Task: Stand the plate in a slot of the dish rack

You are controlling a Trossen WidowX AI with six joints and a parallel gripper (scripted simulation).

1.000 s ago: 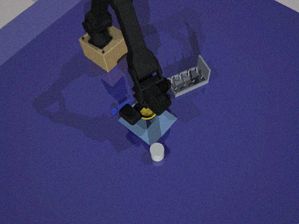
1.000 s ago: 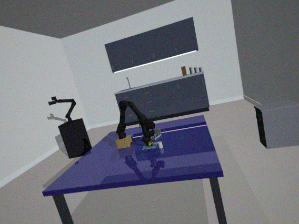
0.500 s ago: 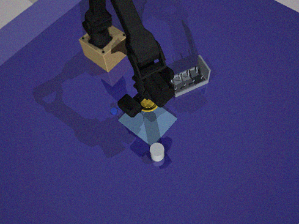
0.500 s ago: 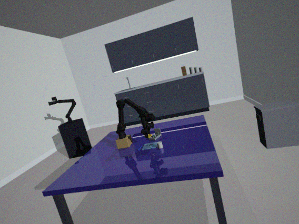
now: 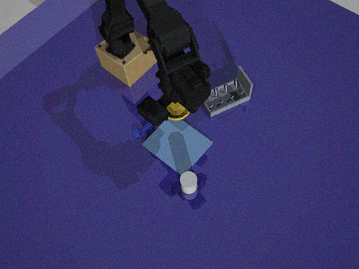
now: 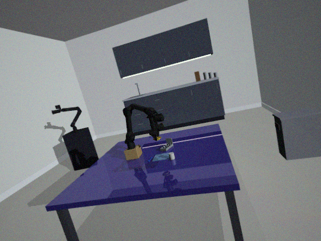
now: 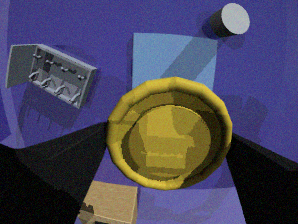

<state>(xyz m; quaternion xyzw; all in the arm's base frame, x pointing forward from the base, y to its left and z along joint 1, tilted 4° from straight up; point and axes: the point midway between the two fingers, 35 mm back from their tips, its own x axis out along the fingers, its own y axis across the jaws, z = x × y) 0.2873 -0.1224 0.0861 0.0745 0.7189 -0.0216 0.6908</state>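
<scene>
My gripper tip is 40 mm short of the grey dish rack, 180 mm to the right of it and 140 mm above it. Round my gripper tip: white cup (100 mm ahead, 100 mm to the right, 140 mm below); then blue utensil (110 mm behind, 30 mm to the right, 160 mm below).
</scene>
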